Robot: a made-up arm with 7 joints.
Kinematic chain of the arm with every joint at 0, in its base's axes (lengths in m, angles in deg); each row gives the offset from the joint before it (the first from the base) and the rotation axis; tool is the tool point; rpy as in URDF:
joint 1: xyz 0 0 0.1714 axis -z
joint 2: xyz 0 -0.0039 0.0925 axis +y
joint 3: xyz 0 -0.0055 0.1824 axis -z
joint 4: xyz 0 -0.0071 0.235 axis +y
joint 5: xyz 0 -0.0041 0.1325 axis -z
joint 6: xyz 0 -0.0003 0.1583 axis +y
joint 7: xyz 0 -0.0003 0.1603 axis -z
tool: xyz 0 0 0 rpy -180 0 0
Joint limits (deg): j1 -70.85..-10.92 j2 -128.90..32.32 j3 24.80..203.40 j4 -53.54..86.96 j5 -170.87..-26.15 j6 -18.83..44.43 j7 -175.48..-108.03
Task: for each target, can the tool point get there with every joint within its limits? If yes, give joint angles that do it. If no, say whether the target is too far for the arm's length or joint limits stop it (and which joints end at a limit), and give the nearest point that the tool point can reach.
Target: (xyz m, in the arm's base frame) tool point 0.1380 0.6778 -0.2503
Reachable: no: joint limits stop it (at a limit: joint 1, joint 2, joint 3, joint 4, joint 6) | nearest point -0.1106 0.1942 -0.2925 | short by 0.545 m
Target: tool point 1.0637 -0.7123 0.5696
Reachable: no: too far | nearest point 0.5587 -0.2657 0.5978 | short by 0.675 m
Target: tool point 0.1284 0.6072 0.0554
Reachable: no: joint limits stop it (at a limit: joint 1, joint 2, joint 3, joint 4, joint 6) | nearest point 0.2821 0.4702 0.3594 | short by 0.367 m
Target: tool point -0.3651 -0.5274 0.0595
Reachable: yes | joints -26.21 -77.45 132.12 75.98 -133.51 -12.23 -130.19
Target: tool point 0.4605 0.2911 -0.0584
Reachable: no: joint limits stop it (at a limit: joint 2, joint 3, joint 4, joint 5, joint 6) | nearest point 0.4476 0.2829 0.3421 | short by 0.401 m
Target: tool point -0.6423 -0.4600 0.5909
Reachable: yes | joints -36.27 -74.97 154.82 -10.32 -125.93 18.54 -146.27
